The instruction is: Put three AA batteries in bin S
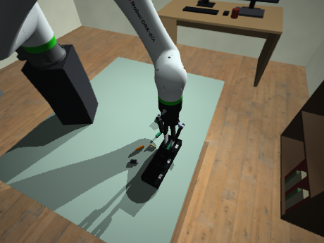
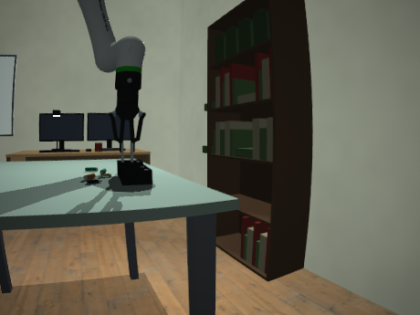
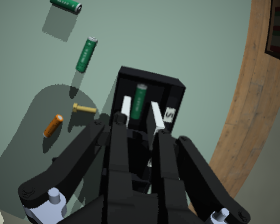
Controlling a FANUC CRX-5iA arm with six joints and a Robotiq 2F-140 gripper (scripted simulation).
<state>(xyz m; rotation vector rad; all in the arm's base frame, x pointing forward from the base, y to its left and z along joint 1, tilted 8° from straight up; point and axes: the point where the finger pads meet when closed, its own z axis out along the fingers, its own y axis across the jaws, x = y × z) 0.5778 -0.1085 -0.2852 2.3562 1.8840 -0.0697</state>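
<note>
Now: the small yellow piece 9 cm behind my hand, 1 cm to the right of it and 7 cm below it. Round my hand: orange battery (14 cm behind, 5 cm to the right, 7 cm below); small dark piece (14 cm behind, 12 cm to the right, 7 cm below).
</note>
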